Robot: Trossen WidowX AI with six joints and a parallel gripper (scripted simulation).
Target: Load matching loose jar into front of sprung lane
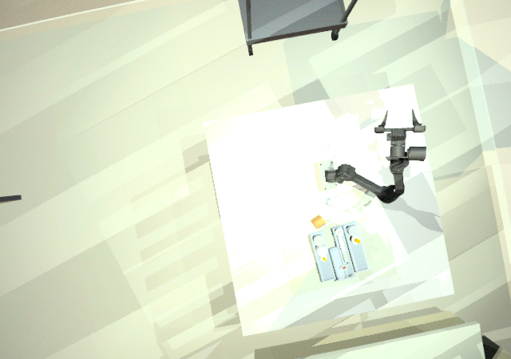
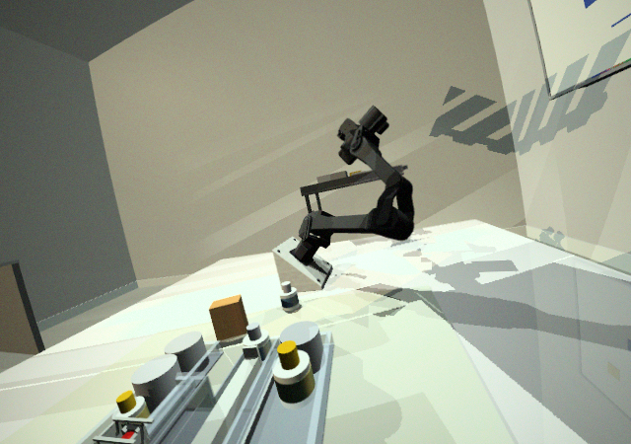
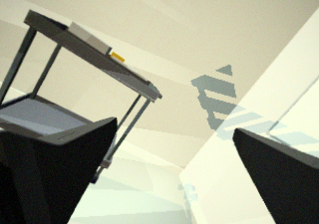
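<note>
My gripper tip is now 530 mm short of the orange box, 290 mm to the left of it and 370 mm above it. Round my gripper tip: red mark (790 mm ahead, 180 mm to the right, 330 mm below).
</note>
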